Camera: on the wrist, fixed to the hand. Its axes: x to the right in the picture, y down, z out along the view.
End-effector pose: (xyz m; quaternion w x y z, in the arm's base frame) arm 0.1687 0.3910 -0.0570 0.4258 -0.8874 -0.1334 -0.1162
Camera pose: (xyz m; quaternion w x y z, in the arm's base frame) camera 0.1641 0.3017 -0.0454 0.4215 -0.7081 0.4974 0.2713
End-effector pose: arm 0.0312 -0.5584 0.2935 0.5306 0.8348 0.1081 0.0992
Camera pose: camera 0.0004 -0.5130 0.3650 0.2707 0.7008 -0.5320 0.3906
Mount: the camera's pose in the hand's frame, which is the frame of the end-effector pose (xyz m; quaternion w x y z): -0.0129 0.0438 -0.0777 0.7099 0.0509 -0.0550 0.7003
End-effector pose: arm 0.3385 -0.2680 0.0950 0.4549 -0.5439 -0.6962 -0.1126
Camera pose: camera 0.4158 -0.3103 0.1140 0.3912 -0.8566 -0.1441 0.3040
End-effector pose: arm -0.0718 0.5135 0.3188 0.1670 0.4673 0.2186 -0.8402
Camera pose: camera 0.0113 0.5180 0.2843 0.6952 0.4471 -0.2240 -0.5163
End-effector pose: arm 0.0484 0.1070 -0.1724 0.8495 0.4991 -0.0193 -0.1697
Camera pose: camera 0.0637 0.1958 -0.1721 0.6955 0.3747 -0.4186 0.4480
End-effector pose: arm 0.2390 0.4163 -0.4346 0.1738 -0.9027 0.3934 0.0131
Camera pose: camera 0.1900 0.3726 -0.3728 0.1818 -0.3558 0.9025 0.1606
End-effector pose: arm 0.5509 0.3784 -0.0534 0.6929 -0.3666 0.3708 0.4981
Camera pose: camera 0.4943 0.3151 -0.0836 0.1821 0.0621 0.5072 0.8401
